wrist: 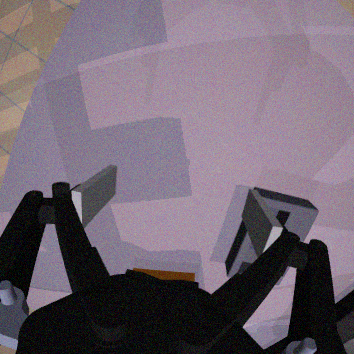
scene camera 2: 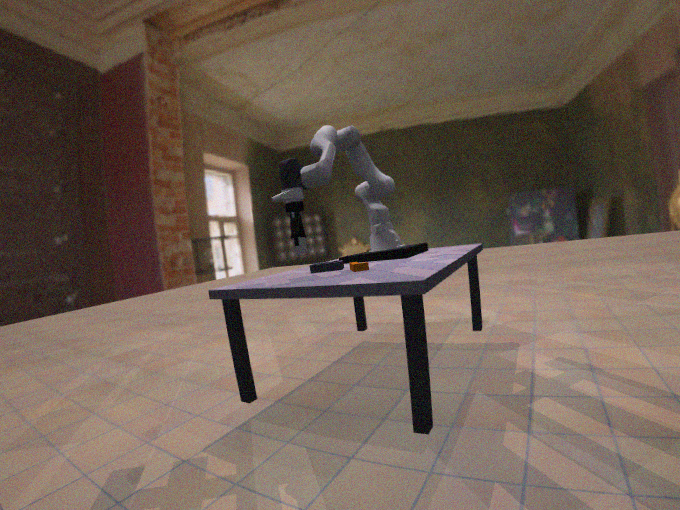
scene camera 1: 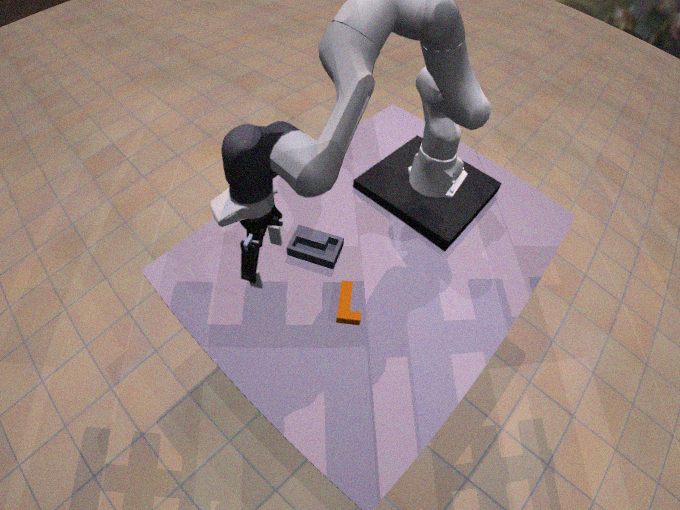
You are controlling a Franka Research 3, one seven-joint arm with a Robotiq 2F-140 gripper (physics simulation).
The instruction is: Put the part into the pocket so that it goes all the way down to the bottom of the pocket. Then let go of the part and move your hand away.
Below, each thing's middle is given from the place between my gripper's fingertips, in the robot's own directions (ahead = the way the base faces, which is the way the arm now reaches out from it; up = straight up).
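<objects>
There is the grey pocket block [scene camera 1: 308, 244], and my gripper is 16 cm beyond it and 7 cm above it.
</objects>
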